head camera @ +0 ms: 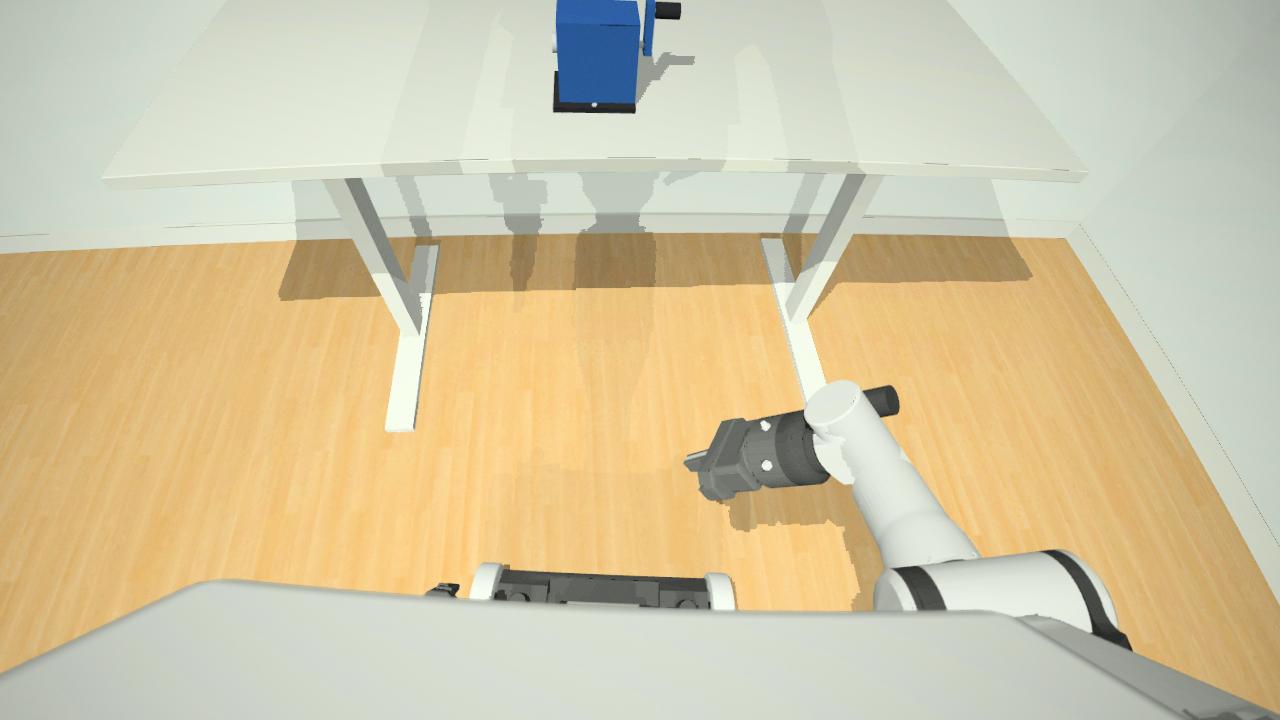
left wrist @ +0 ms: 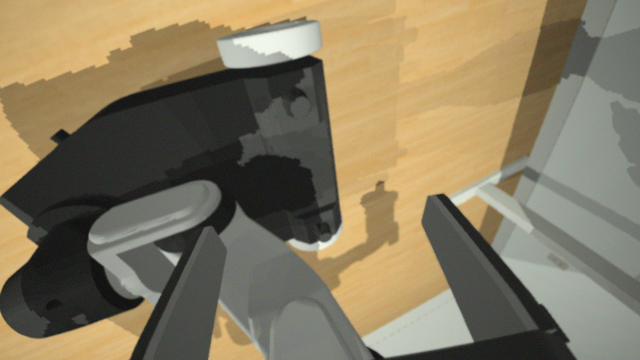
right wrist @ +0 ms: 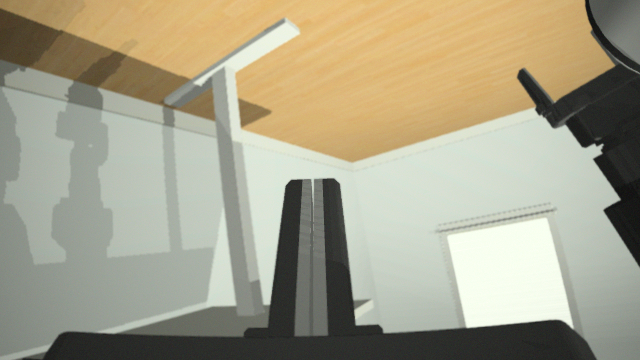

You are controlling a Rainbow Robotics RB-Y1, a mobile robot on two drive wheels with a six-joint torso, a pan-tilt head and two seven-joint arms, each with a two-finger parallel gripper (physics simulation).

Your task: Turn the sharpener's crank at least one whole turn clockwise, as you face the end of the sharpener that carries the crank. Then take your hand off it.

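Places are measured from the robot's base along level axes (x ahead, y left, z up), in metres.
Where they show: left gripper, fingertip midpoint: (left wrist: 321, 224) (right wrist: 557, 49); right gripper, fingertip midpoint: (head camera: 688, 463) (right wrist: 313, 197).
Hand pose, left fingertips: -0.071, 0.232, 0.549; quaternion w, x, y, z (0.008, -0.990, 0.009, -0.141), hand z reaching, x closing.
Each offset is from my left fingertips to the centre of the thing, as dx, dy, dz. "pt": to the spot under its first point. Level surfaces: height alone.
The blue sharpener @(pt +0.690, -0.177, +0.471) (head camera: 597, 64) stands on its black base on the white table @(dz +0.402) (head camera: 268, 134), at the top edge of the head view. Its blue crank arm (head camera: 648, 31) is on the right side, upright, with the black handle @(pt +0.726, -0.271, +0.539) (head camera: 667, 10) at the upper end pointing right. My right gripper (head camera: 688, 462) (right wrist: 313, 197) is shut and empty. It is in front of the table, well short of the sharpener and to the right of it, with its fingers pointing left. My left gripper (left wrist: 321, 224) is open and empty, beside my base; the sharpener does not show in either wrist view.
The table's front edge (head camera: 590, 165) lies between my right gripper and the sharpener. A right table leg @(pt +0.985, -0.801, -0.171) (head camera: 827, 250) and a left table leg @(pt +0.855, +0.387, -0.143) (head camera: 380, 250) stand below it. My wheeled base (left wrist: 200, 130) shows in the left wrist view. A bright window (right wrist: 510, 275) is in the wall.
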